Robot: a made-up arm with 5 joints. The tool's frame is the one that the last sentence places.
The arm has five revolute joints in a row. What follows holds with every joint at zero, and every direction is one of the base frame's. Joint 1 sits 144 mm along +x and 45 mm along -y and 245 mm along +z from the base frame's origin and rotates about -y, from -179.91 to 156.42 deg. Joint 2 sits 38 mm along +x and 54 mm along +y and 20 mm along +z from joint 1 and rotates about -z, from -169.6 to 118.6 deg. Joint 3 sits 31 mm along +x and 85 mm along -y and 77 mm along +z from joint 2 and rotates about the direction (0.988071, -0.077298, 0.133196), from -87.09 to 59.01 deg. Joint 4 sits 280 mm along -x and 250 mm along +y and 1 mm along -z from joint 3 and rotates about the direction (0.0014, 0.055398, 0.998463), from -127.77 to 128.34 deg. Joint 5 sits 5 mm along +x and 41 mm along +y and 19 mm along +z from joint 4 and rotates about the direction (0.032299, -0.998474, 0.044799), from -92.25 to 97.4 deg. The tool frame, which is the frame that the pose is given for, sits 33 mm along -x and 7 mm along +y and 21 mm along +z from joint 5; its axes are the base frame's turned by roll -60.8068, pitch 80.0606 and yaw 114.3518 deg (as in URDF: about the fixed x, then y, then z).
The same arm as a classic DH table. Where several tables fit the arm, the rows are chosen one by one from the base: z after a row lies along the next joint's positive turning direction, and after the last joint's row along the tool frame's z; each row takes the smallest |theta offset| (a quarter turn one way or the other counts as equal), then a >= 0, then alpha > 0; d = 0 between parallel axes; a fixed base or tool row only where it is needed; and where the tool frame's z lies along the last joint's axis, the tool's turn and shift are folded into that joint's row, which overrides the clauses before.
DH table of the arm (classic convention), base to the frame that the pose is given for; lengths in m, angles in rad. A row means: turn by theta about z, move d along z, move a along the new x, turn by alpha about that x. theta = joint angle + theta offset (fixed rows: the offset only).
base (fixed): theta_offset 0; d 0.245; a 0.144; alpha 1.5708
joint 1: theta_offset 0; d -0.009; a 0.038; alpha 1.5708
joint 2: theta_offset -1.4927; d -0.092; a -0.0823; alpha -1.7044
joint 3: theta_offset -0.0558; d -0.265; a 0.2249; alpha -1.4403
joint 4: theta_offset -1.4531; d 0.0727; a 0.0063; alpha 1.5813
joint 5: theta_offset 1.4843; d -0.0431; a 0.0183; alpha -1.6769
tool (fixed): theta_offset 2.9356; d 0.0347; a 0; alpha 0
Joint limits (rad, base to tool): -3.14..2.73 -2.9601..2.07 -1.52..1.0299 -2.23..2.24 -1.6101..1.7

